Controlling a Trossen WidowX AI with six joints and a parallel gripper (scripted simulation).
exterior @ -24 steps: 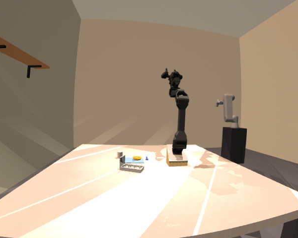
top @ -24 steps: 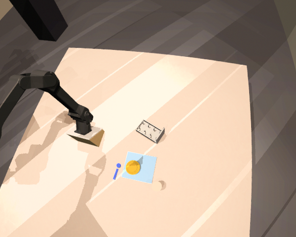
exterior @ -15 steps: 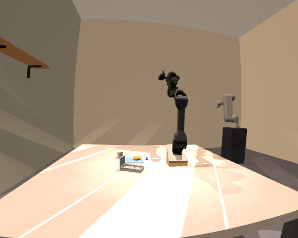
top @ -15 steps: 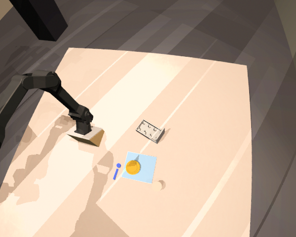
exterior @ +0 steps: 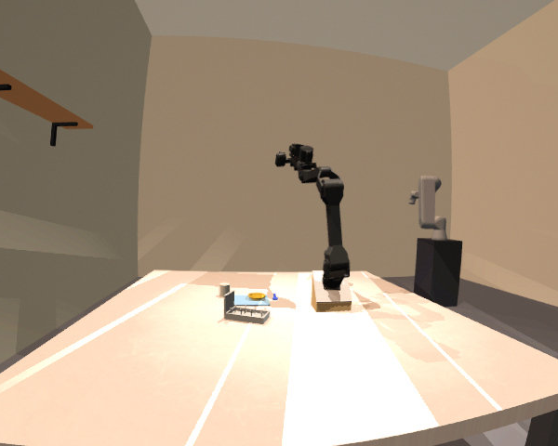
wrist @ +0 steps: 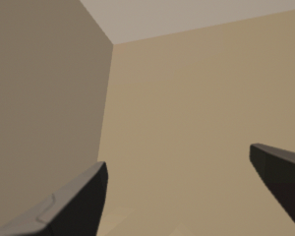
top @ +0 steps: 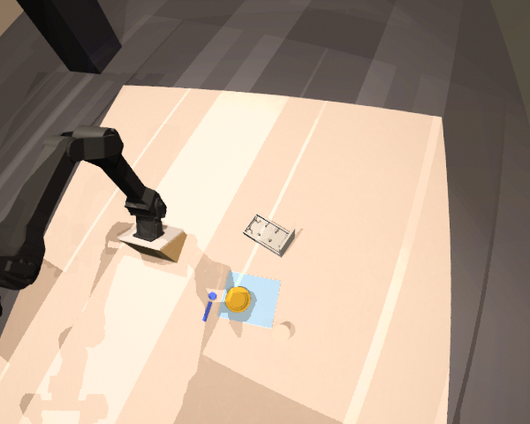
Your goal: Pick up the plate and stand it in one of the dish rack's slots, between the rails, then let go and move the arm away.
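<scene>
Right now my gripper tip is 640 mm above the yellow plate, 280 mm to the right of it and 120 mm short of it. Also, from my gripper tip: blue spoon (660 mm below, 250 mm to the left, 50 mm ahead); then beige cup (640 mm below, 260 mm ahead, 230 mm to the left); then light blue mat (660 mm below, 290 mm to the left, 150 mm ahead).
</scene>
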